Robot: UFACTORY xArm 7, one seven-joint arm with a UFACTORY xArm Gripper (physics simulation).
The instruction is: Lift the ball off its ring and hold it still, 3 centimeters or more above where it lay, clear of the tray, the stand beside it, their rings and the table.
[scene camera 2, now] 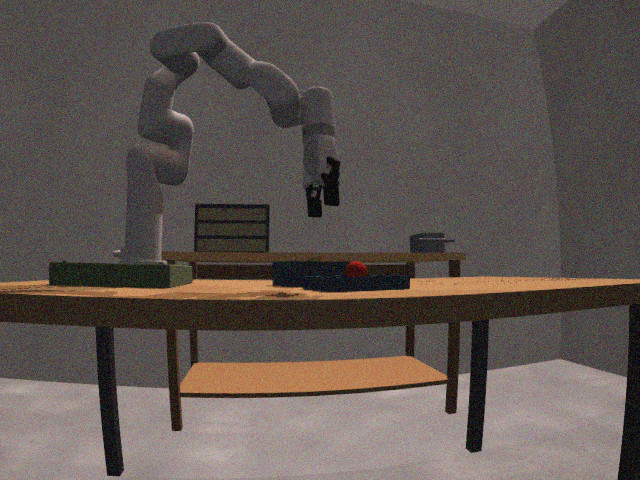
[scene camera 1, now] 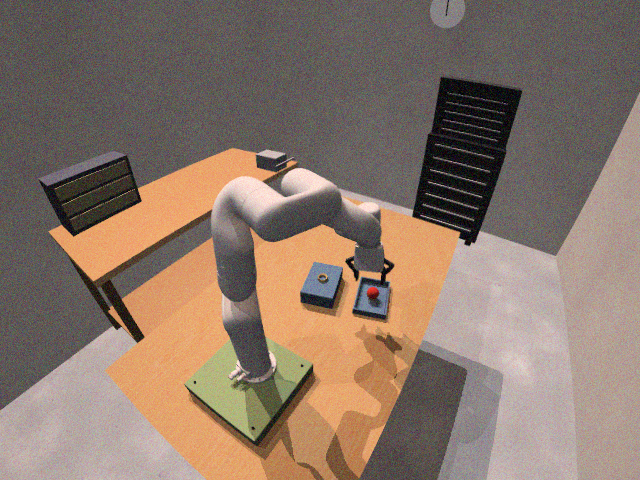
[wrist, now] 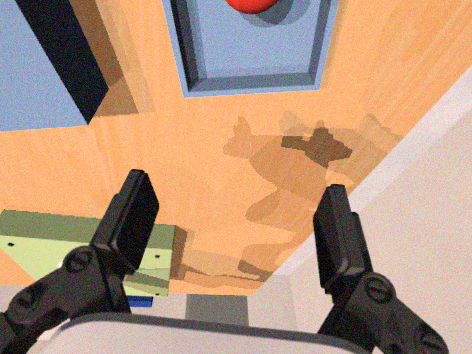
Labels:
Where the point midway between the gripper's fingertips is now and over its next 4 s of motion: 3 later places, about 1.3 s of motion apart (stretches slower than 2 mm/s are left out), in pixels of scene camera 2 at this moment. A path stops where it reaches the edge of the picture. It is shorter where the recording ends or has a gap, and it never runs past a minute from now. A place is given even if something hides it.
The gripper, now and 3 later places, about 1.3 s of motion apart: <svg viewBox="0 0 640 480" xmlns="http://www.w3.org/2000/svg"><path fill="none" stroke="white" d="M323 211L340 224L355 260L354 266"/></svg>

